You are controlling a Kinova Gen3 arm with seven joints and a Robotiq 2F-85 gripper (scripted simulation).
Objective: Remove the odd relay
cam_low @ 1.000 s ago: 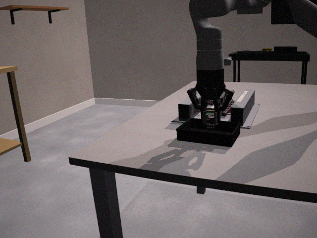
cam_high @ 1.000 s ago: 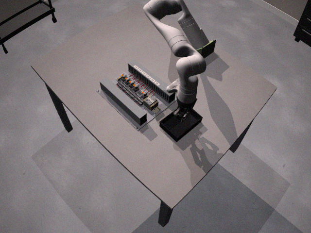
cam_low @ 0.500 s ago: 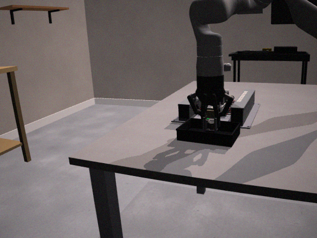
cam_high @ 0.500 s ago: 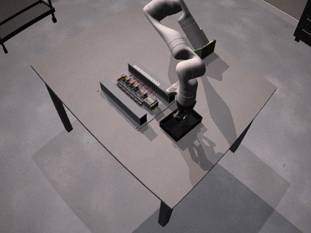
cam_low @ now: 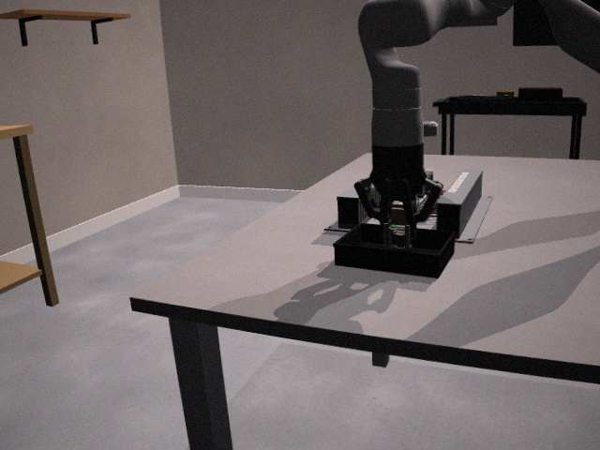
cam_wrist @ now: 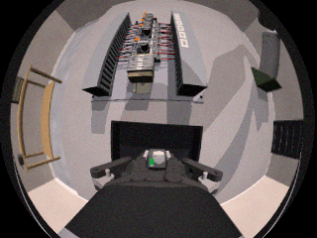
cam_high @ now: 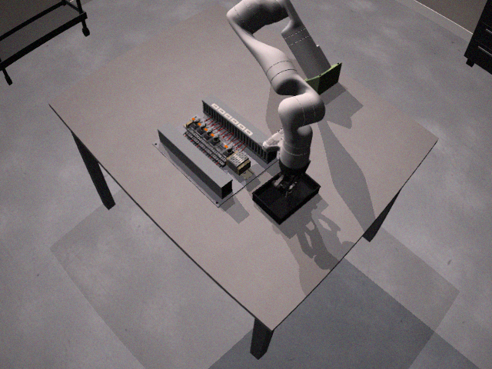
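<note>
Right now the black parts tray is 20 mm below my hand.
</note>
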